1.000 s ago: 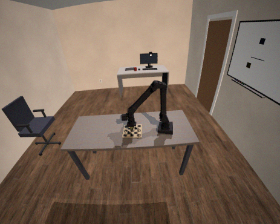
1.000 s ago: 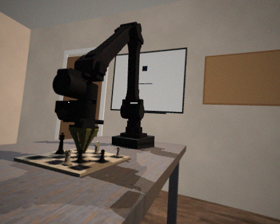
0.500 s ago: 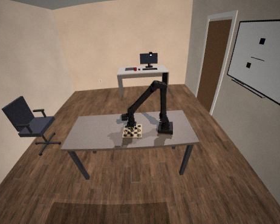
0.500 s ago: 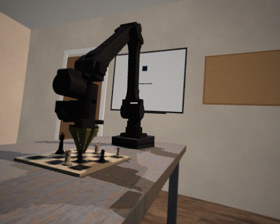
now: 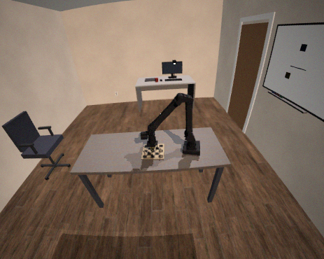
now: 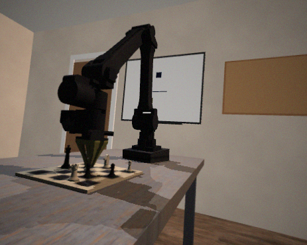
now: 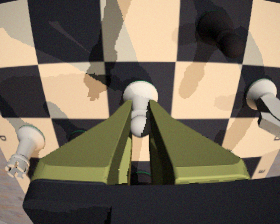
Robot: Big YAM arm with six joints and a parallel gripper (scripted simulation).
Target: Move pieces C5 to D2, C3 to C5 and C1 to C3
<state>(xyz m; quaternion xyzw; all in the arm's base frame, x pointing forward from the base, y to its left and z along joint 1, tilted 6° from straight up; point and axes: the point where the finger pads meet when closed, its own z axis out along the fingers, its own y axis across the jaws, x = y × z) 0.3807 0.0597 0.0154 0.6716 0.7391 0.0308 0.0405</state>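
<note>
My gripper is now 20 mm above the chessboard. Also, from my hand: white rook 70 mm ahead, 40 mm to the left; tall black piece 10 mm ahead, 80 mm to the right, 10 mm above.
</note>
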